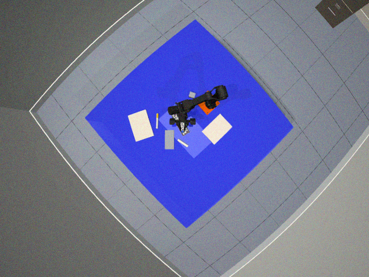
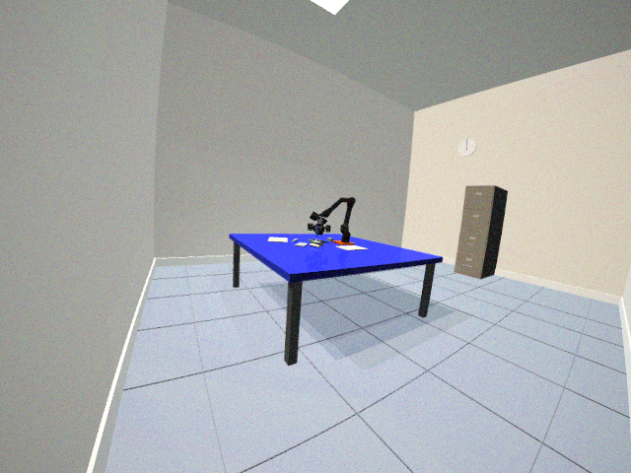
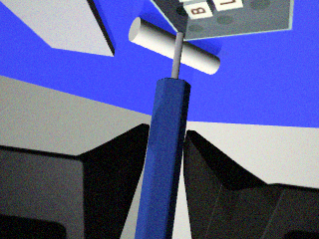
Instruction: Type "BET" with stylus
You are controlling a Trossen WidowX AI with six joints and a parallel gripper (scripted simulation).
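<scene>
Now: gripper tip 8 cm above the T key. Round my gripper tip: white stick: 5 cm ahead, 7 cm to the left, 8 cm below; blue stylus: 1 cm below; thin grey tip: 5 cm below.
</scene>
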